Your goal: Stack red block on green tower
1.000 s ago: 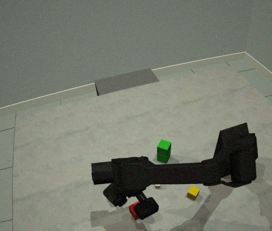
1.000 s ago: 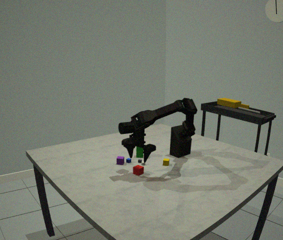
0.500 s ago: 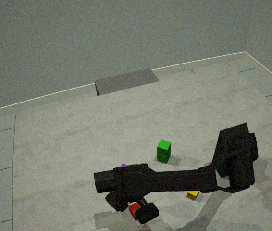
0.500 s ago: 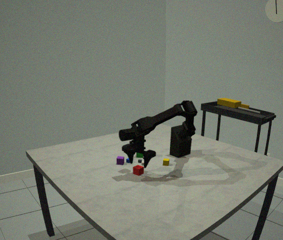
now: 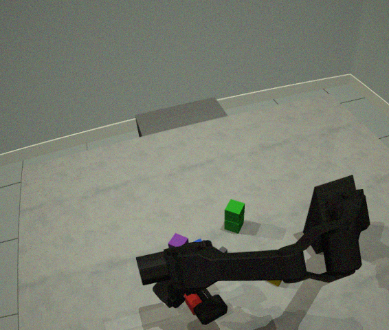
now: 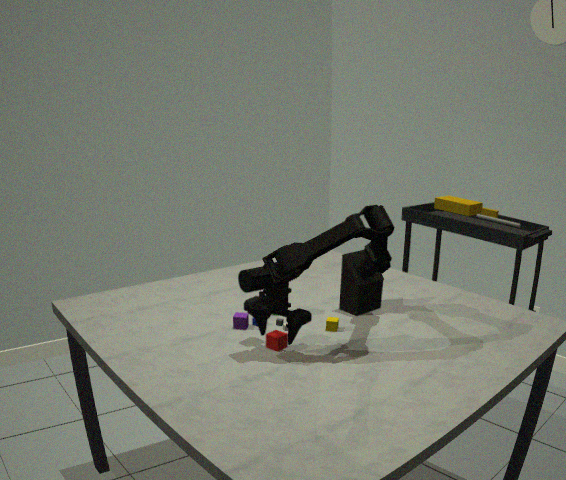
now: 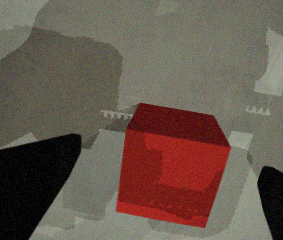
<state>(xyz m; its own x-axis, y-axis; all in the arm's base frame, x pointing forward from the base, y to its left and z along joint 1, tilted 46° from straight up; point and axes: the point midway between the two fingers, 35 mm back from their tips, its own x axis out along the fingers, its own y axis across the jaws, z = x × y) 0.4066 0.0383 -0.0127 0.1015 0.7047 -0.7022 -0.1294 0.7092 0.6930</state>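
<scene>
Now: gripper tip right at the red block. Round my gripper tip: blue block 16 cm to the right, 7 cm behind, 1 cm below; then pale block 11 cm behind, 7 cm to the right, 2 cm below; then grey block 12 cm behind, 11 cm to the right, 2 cm below.
</scene>
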